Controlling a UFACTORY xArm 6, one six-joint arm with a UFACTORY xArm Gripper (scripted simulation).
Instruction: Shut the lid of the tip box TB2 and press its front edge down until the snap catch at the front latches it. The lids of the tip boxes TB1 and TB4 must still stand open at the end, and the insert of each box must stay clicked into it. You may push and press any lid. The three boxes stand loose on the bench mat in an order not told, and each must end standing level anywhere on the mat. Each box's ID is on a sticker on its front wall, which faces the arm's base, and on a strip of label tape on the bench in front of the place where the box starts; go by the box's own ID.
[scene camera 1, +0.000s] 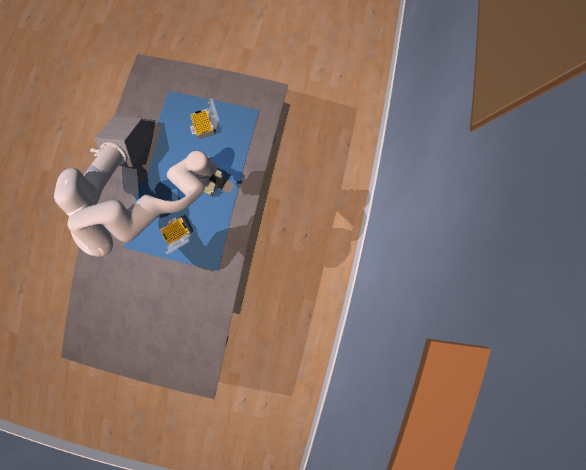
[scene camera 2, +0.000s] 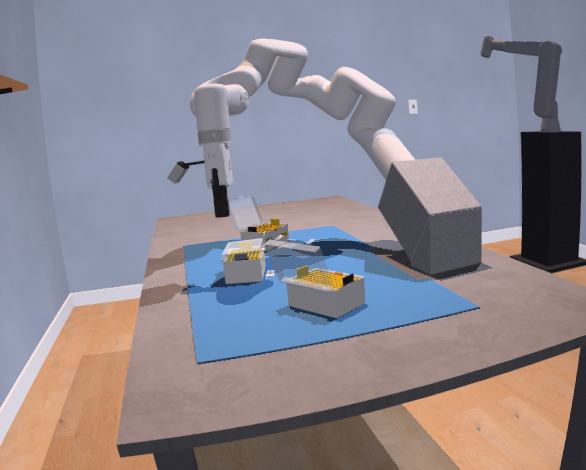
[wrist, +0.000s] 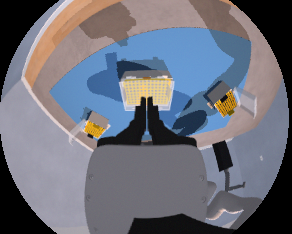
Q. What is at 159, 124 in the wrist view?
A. My gripper.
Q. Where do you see a blue mat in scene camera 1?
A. At 208, 218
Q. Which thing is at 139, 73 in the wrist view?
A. A tip box.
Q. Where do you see a blue mat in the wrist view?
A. At 198, 59
